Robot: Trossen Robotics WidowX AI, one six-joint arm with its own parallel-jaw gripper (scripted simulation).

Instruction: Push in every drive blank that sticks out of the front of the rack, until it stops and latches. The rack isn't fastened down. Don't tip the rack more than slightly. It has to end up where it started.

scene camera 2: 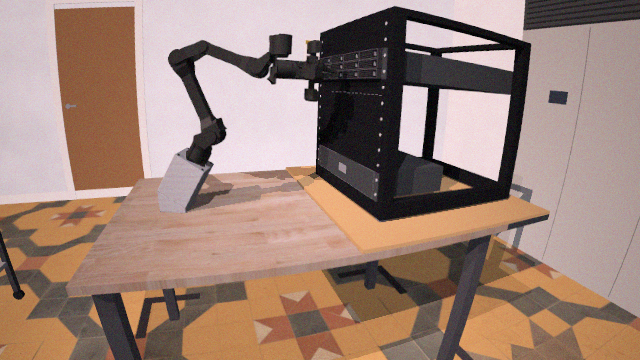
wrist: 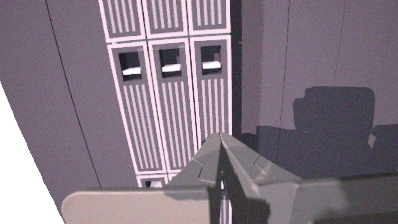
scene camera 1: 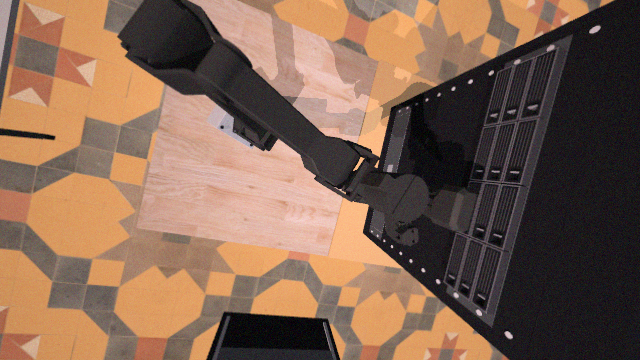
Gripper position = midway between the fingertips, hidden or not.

In view: my gripper (scene camera 2: 337, 73), a drive blank (wrist: 211, 65), a rack (scene camera 1: 564, 284), a drive blank (wrist: 174, 91) and an orange mat (scene camera 1: 392, 85).
The rack shows as well in scene camera 2 (scene camera 2: 357, 152) and in the wrist view (wrist: 307, 90).
